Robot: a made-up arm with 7 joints. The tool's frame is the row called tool. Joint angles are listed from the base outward.
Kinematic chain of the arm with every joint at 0, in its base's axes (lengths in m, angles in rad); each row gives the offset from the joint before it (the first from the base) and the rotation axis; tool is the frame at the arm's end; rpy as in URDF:
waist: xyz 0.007 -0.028 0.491 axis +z
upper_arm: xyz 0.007 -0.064 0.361 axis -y
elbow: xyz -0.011 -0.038 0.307 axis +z
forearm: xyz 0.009 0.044 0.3 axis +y
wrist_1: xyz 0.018 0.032 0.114 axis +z
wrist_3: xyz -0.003 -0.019 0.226 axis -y
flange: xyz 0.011 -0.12 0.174 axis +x
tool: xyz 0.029 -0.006 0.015 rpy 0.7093 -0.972 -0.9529
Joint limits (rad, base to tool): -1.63..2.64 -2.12..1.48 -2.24..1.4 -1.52..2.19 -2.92..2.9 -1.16..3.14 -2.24..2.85
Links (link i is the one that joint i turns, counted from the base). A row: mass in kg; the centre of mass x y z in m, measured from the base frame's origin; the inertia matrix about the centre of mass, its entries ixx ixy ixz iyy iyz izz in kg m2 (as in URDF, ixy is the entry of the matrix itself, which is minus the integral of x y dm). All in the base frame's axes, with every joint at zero. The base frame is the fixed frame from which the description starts. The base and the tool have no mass.
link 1: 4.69; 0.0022 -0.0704 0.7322; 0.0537 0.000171 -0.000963 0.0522 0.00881 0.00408
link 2: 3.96; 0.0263 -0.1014 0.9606; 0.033 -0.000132 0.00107 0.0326 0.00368 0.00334
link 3: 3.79; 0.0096 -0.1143 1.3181; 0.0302 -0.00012 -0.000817 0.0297 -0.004 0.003
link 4: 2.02; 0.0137 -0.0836 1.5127; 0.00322 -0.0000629 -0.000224 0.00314 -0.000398 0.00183
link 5: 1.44; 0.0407 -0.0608 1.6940; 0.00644 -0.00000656 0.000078 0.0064 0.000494 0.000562
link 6: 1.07; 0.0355 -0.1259 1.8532; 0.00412 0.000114 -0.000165 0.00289 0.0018 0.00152
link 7: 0.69; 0.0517 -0.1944 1.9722; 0.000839 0 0 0.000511 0 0.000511
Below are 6 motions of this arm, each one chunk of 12 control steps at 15 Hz.
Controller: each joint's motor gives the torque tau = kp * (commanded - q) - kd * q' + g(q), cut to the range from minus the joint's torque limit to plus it. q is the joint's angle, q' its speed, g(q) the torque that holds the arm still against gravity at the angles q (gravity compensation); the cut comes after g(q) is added. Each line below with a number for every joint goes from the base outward.
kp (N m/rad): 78 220 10 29 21 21 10
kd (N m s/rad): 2.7 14 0.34 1.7 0.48 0.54 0.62
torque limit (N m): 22 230 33 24 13 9.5 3.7
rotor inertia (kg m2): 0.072 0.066 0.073 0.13 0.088 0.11 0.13
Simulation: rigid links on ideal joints. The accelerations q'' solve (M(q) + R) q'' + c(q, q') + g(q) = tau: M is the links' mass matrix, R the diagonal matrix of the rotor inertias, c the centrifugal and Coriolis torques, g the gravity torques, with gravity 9.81 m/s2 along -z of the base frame. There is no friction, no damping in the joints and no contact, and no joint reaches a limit. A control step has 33 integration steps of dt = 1/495 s. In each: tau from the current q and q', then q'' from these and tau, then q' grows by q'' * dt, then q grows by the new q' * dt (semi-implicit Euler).
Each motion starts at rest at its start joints. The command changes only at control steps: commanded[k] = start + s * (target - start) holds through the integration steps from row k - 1 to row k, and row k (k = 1, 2, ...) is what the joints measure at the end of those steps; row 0 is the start. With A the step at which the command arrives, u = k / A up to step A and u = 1 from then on. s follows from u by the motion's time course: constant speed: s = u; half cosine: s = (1 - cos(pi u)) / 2; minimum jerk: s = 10 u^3 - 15 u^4 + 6 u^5; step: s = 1 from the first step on.
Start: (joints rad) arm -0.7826 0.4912 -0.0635 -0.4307 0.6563 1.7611 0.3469
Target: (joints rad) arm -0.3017 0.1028 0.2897 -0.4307 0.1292 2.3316 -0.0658
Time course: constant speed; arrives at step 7
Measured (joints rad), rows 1 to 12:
1: -0.7772 0.4822 -0.0517 -0.4423 0.6226 1.7816 0.3380
2: -0.7540 0.4561 -0.0251 -0.4708 0.5249 1.8474 0.3085
3: -0.6991 0.4154 0.0009 -0.5058 0.3844 1.9553 0.2556
4: -0.6047 0.3659 0.0213 -0.5359 0.2474 2.0789 0.1837
5: -0.4798 0.3105 0.0604 -0.5538 0.1526 2.1862 0.1014
6: -0.3508 0.2490 0.1586 -0.5571 0.1088 2.2596 0.0181
7: -0.2468 0.1809 0.3334 -0.5486 0.0936 2.3066 -0.0590
8: -0.1968 0.1132 0.5543 -0.5259 0.1098 2.3317 -0.1172
9: -0.2004 0.0563 0.7432 -0.4808 0.1645 2.3385 -0.1452
10: -0.2154 0.0191 0.8182 -0.4143 0.2280 2.3423 -0.1429
11: -0.2262 0.0037 0.7501 -0.3457 0.2654 2.3524 -0.1191
12: -0.2448 0.0082 0.5635 -0.2956 0.2589 2.3644 -0.0862

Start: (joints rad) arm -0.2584 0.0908 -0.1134 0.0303 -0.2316 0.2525 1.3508
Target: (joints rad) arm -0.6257 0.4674 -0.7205 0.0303 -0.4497 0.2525 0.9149
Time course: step
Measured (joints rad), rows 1 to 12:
1: -0.4234 0.1408 -0.2927 0.1589 -0.2832 0.2176 1.2883
2: -0.6103 0.2392 -0.5947 0.3614 -0.4093 0.1778 1.1373
3: -0.6198 0.3495 -0.8337 0.4450 -0.4938 0.1676 0.9638
4: -0.5738 0.4495 -1.0096 0.3743 -0.4692 0.1749 0.8232
5: -0.5449 0.5283 -1.1314 0.2248 -0.3891 0.1912 0.7468
6: -0.5481 0.5837 -1.1537 0.0775 -0.3492 0.2166 0.7390
7: -0.5810 0.6081 -1.0323 -0.0329 -0.3918 0.2517 0.7832
8: -0.6381 0.5970 -0.7995 -0.1142 -0.4783 0.2887 0.8527
9: -0.7131 0.5632 -0.5632 -0.1758 -0.5418 0.3161 0.9209
10: -0.7822 0.5313 -0.4407 -0.2054 -0.5460 0.3249 0.9690
11: -0.8153 0.5135 -0.4780 -0.1941 -0.5079 0.3148 0.9888
12: -0.8047 0.5031 -0.6255 -0.1570 -0.4725 0.2966 0.9824

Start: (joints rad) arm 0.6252 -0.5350 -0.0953 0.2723 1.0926 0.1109 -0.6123
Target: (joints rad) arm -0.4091 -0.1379 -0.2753 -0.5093 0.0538 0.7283 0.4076
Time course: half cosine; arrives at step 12
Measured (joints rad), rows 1 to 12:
1: 0.6233 -0.5349 -0.0911 0.2719 1.0871 0.1127 -0.6096
2: 0.6134 -0.5337 -0.0716 0.2695 1.0608 0.1220 -0.5956
3: 0.5864 -0.5292 -0.0284 0.2626 0.9996 0.1458 -0.5582
4: 0.5335 -0.5180 0.0316 0.2477 0.9029 0.1879 -0.4876
5: 0.4461 -0.4971 0.0840 0.2202 0.7818 0.2472 -0.3801
6: 0.3148 -0.4670 0.0925 0.1748 0.6496 0.3197 -0.2401
7: 0.1275 -0.4329 0.0204 0.1101 0.5135 0.4029 -0.0786
8: -0.1239 -0.4024 -0.1504 0.0346 0.3802 0.4993 0.0887
9: -0.4154 -0.3717 -0.3851 -0.0303 0.2667 0.6100 0.2449
10: -0.6704 -0.3215 -0.5998 -0.0655 0.1886 0.7131 0.3744
11: -0.8318 -0.2473 -0.7135 -0.0906 0.1356 0.7665 0.4656
12: -0.8086 -0.1556 -0.7043 -0.1386 0.0903 0.7561 0.5121

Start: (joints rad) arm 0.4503 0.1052 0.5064 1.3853 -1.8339 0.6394 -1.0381
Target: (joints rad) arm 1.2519 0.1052 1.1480 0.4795 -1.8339 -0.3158 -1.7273
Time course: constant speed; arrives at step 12
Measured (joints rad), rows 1 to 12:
1: 0.4876 0.1065 0.4909 1.3804 -1.8366 0.6089 -1.0470
2: 0.5608 0.1043 0.4754 1.3551 -1.8432 0.5239 -1.0764
3: 0.6362 0.0950 0.4854 1.3001 -1.8478 0.4033 -1.1286
4: 0.7051 0.0817 0.5218 1.2193 -1.8439 0.2826 -1.1990
5: 0.7741 0.0704 0.5748 1.1230 -1.8324 0.1878 -1.2788
6: 0.8450 0.0649 0.6418 1.0225 -1.8226 0.1226 -1.3592
7: 0.9154 0.0660 0.7279 0.9275 -1.8234 0.0722 -1.4332
8: 0.9840 0.0729 0.8383 0.8439 -1.8359 0.0186 -1.4980
9: 1.0510 0.0848 0.9717 0.7732 -1.8539 -0.0473 -1.5539
10: 1.1159 0.1011 1.1162 0.7111 -1.8691 -0.1238 -1.6037
11: 1.1789 0.1214 1.2534 0.6488 -1.8771 -0.2040 -1.6512
12: 1.2412 0.1434 1.3665 0.5777 -1.8793 -0.2828 -1.6999

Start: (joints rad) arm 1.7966 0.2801 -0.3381 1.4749 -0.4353 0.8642 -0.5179
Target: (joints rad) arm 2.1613 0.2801 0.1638 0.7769 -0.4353 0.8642 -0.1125
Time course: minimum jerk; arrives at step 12
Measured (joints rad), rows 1 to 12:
1: 1.7975 0.2802 -0.3382 1.4744 -0.4350 0.8640 -0.5176
2: 1.8042 0.2808 -0.3391 1.4703 -0.4328 0.8628 -0.5150
3: 1.8234 0.2819 -0.3403 1.4555 -0.4265 0.8591 -0.5055
4: 1.8590 0.2826 -0.3391 1.4208 -0.4161 0.8522 -0.4836
5: 1.9098 0.2813 -0.3302 1.3587 -0.4049 0.8431 -0.4446
6: 1.9713 0.2765 -0.3058 1.2669 -0.3983 0.8347 -0.3875
7: 2.0367 0.2678 -0.2558 1.1510 -0.4009 0.8302 -0.3157
8: 2.0971 0.2562 -0.1689 1.0245 -0.4142 0.8321 -0.2371
9: 2.1433 0.2443 -0.0370 0.9071 -0.4356 0.8410 -0.1621
10: 2.1688 0.2374 0.1314 0.8194 -0.4584 0.8545 -0.1012
11: 2.1743 0.2420 0.3004 0.7727 -0.4731 0.8678 -0.0624
12: 2.1674 0.2607 0.4231 0.7600 -0.4734 0.8758 -0.0486

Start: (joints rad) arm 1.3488 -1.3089 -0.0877 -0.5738 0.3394 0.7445 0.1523
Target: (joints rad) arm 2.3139 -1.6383 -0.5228 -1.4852 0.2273 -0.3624 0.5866
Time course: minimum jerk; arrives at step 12
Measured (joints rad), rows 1 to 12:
1: 1.3490 -1.3094 -0.0870 -0.5753 0.3392 0.7425 0.1526
2: 1.3511 -1.3128 -0.0820 -0.5867 0.3376 0.7269 0.1554
3: 1.3590 -1.3240 -0.0659 -0.6233 0.3321 0.6757 0.1655
4: 1.3798 -1.3470 -0.0336 -0.6983 0.3202 0.5689 0.1888
5: 1.4229 -1.3827 0.0157 -0.8143 0.3005 0.4041 0.2304
6: 1.4925 -1.4286 0.0681 -0.9607 0.2752 0.2002 0.2914
7: 1.5884 -1.4804 0.1070 -1.1170 0.2478 -0.0079 0.3682
8: 1.7085 -1.5341 0.1226 -1.2597 0.2220 -0.1855 0.4525
9: 1.8517 -1.5858 0.1152 -1.3670 0.2013 -0.3116 0.5331
10: 2.0169 -1.6303 0.0908 -1.4219 0.1904 -0.3825 0.5988
11: 2.1906 -1.6615 0.0378 -1.4130 0.1967 -0.4088 0.6407
12: 2.3506 -1.6745 -0.0711 -1.3455 0.2256 -0.4083 0.6556

